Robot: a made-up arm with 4 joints.
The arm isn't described. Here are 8 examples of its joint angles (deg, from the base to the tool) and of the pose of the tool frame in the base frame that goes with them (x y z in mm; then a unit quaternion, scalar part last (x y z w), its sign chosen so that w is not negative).
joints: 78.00 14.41 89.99 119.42
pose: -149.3 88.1 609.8 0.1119 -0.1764 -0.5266 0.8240
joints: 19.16 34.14 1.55 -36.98
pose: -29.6 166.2 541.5 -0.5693 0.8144 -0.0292 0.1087
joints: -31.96 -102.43 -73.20 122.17
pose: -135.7 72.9 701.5 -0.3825 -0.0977 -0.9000 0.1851
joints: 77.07 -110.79 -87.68 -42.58
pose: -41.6 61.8 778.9 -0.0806 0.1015 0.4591 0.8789
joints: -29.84 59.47 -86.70 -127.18
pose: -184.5 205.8 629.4 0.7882 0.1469 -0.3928 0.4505
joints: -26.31 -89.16 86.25 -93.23
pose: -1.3 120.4 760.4 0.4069 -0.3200 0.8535 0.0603
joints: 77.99 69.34 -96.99 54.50
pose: -187.7 173.2 598.6 0.3771 -0.8626 -0.2192 0.2561
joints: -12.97 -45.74 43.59 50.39
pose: -55.4 110.1 704.9 -0.1765 -0.0731 -0.7259 0.6607
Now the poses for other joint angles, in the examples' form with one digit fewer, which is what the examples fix.
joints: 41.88 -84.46 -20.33 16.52
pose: -26 29 649 0.761 -0.029 0.590 0.268
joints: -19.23 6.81 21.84 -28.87
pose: 31 129 667 -0.406 0.697 -0.385 0.448
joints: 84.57 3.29 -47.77 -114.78
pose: -267 58 677 -0.045 -0.072 -0.486 0.870
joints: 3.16 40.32 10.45 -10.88
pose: 6 166 617 -0.360 0.799 -0.185 0.444
